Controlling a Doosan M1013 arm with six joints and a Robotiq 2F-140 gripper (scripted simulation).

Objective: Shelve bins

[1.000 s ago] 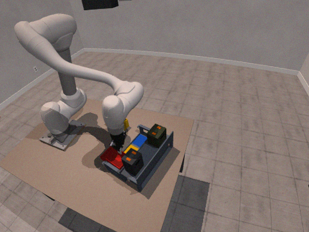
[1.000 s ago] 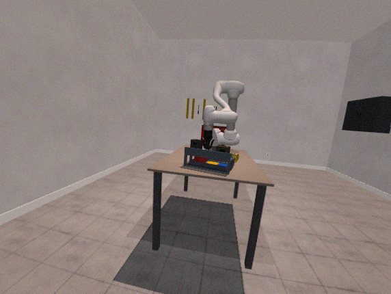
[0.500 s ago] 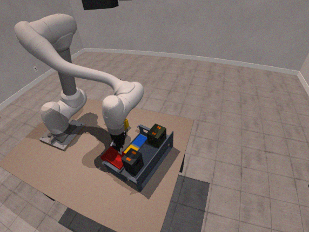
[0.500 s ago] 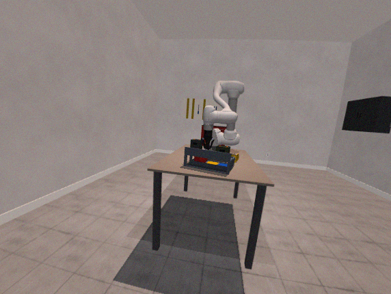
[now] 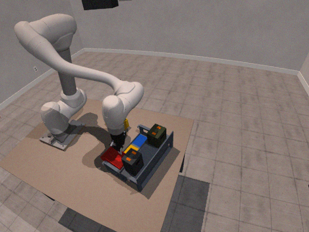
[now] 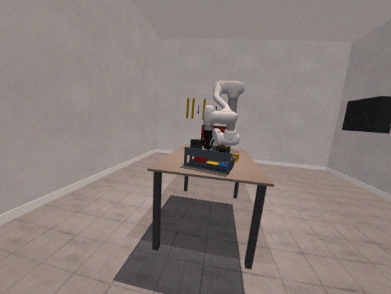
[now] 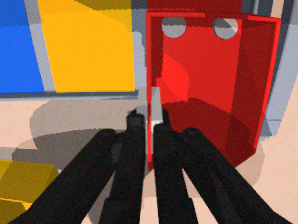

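Right now my hand is 50 mm to the left of the red bin, 40 mm above it and 20 mm past it. Round my hand: yellow bin 250 mm to the left, 190 mm behind, 60 mm below; grey shelf 180 mm ahead, 30 mm to the left, 10 mm above.
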